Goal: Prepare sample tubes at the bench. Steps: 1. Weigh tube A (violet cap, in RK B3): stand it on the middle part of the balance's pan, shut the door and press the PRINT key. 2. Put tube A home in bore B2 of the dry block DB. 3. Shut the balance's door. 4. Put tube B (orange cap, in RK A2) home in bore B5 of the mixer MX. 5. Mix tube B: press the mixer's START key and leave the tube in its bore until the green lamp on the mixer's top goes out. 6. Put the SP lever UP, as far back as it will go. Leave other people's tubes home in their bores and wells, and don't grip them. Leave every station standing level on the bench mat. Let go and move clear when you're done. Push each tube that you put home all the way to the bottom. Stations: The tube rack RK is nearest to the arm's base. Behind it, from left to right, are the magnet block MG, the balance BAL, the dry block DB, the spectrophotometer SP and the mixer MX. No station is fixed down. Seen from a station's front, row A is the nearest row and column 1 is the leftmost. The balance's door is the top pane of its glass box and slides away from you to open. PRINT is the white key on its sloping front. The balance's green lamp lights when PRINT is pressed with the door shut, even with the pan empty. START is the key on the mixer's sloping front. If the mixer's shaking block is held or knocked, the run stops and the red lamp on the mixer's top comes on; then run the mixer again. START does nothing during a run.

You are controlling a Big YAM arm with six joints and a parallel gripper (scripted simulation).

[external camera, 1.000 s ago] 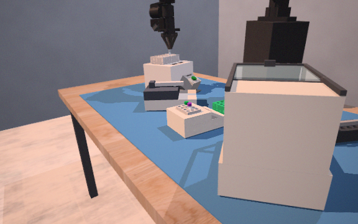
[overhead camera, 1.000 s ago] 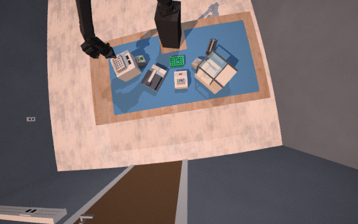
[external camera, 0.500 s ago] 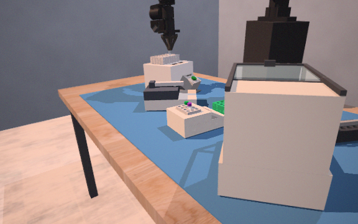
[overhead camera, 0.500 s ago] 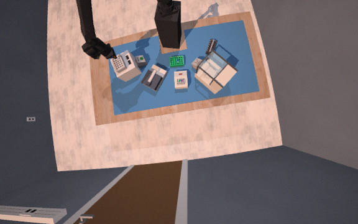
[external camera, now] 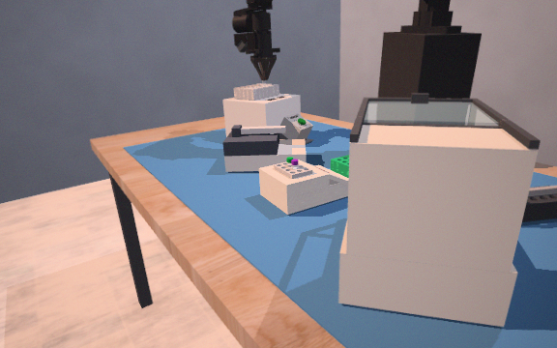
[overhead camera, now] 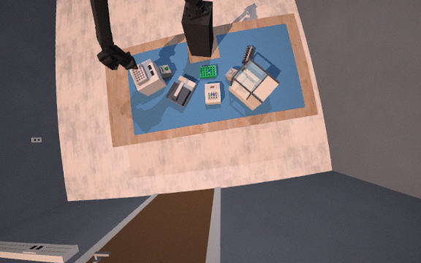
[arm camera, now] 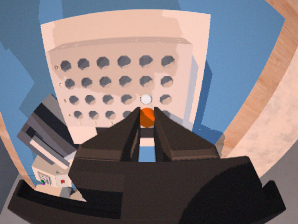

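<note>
My hand is 3 cm short of the mixer's shaking block, 1 cm to the left of it and 4 cm above it. Round my hand: spectrophotometer lever: 22 cm ahead, 21 cm to the left, 10 cm below; then orange-capped tube: 2 cm below; then mixer's start key: 1 cm ahead, 17 cm to the left, 12 cm below.
</note>
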